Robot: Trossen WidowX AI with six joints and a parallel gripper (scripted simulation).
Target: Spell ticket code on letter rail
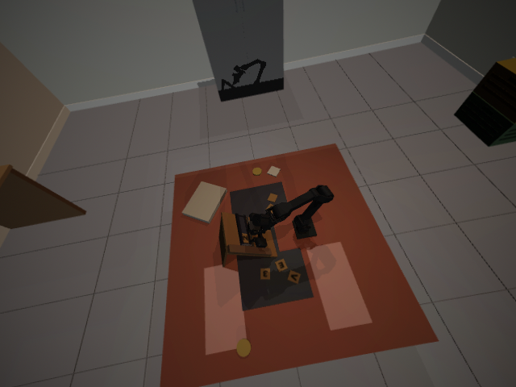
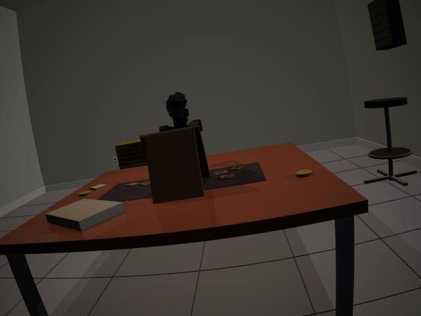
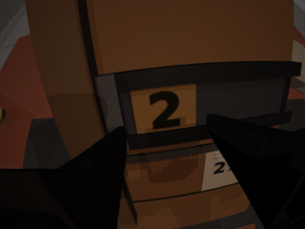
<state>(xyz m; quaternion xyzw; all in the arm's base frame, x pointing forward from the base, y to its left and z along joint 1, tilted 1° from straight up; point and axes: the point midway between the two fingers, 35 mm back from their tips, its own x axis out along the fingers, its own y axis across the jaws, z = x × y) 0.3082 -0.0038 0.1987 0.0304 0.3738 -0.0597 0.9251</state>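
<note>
My gripper tip is 20 mm short of the tile, 10 mm to the left of it and 20 mm above it. Also, from my gripper tip: book (200 mm ahead, 440 mm to the right, 170 mm below); then dark mat (130 mm behind, 40 mm to the right, 190 mm below); then white ticket (50 mm behind, 80 mm to the right, 80 mm below).
</note>
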